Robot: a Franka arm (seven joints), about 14 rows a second.
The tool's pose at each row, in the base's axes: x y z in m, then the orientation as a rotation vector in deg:
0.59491 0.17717 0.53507 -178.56 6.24 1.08
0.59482 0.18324 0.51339 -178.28 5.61 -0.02
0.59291 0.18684 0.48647 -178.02 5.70 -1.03
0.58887 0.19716 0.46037 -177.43 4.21 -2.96
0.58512 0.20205 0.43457 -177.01 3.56 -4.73
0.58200 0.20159 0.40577 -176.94 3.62 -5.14
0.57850 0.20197 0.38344 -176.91 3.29 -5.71
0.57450 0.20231 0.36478 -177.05 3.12 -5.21
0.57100 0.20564 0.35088 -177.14 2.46 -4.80
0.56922 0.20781 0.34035 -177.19 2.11 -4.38
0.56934 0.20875 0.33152 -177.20 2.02 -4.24
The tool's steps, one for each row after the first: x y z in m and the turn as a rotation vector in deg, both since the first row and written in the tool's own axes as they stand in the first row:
-0.00023 -0.00555 0.02182 0.33 0.69 -0.41
-0.00204 -0.00840 0.04883 0.60 1.33 -0.35
-0.00645 -0.01782 0.07521 1.25 2.55 -1.32
-0.01020 -0.02184 0.10116 1.68 3.68 -1.75
-0.01291 -0.02051 0.12998 1.75 3.94 -1.71
-0.01614 -0.02014 0.15235 1.78 4.31 -1.93
-0.01991 -0.01977 0.17105 1.65 3.98 -2.04
-0.02346 -0.02253 0.18507 1.57 3.72 -2.46
-0.02525 -0.02433 0.19567 1.52 3.44 -2.69
-0.02508 -0.02508 0.20451 1.51 3.35 -2.74

